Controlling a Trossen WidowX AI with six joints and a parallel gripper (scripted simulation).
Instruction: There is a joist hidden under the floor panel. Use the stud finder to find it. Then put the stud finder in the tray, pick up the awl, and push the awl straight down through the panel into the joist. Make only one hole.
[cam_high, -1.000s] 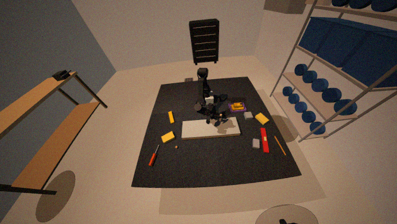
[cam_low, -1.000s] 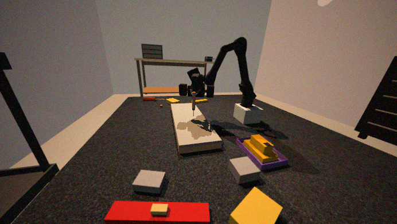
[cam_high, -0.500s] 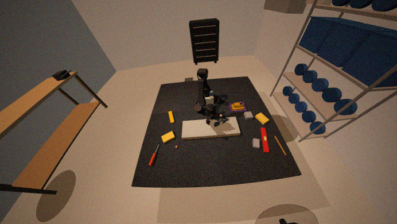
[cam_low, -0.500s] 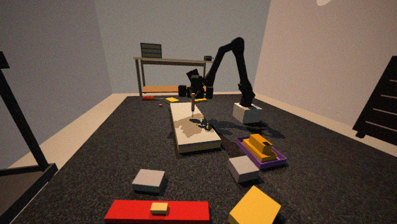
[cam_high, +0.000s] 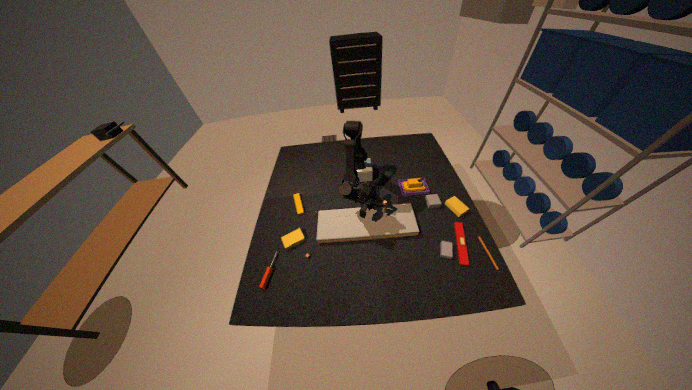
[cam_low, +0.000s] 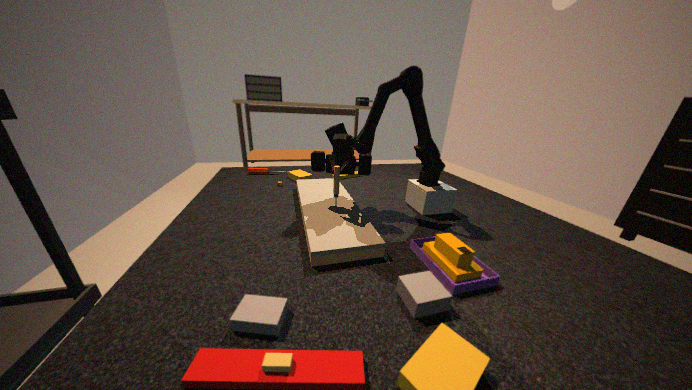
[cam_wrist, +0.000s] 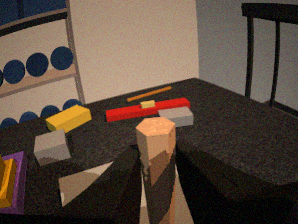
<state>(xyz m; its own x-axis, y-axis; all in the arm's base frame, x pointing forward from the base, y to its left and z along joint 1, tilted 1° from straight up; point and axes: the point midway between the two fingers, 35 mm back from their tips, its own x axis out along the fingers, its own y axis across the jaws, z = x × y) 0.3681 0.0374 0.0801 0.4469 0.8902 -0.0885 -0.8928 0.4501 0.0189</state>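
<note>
Now: the awl 60 mm below my gripper tip. Also, from my gripper tip: purple tray 240 mm to the left, 210 mm behind, 160 mm below; then stud finder 260 mm to the left, 210 mm behind, 120 mm below; then square indicator window 270 mm to the left, 210 mm behind, 110 mm below.
</note>
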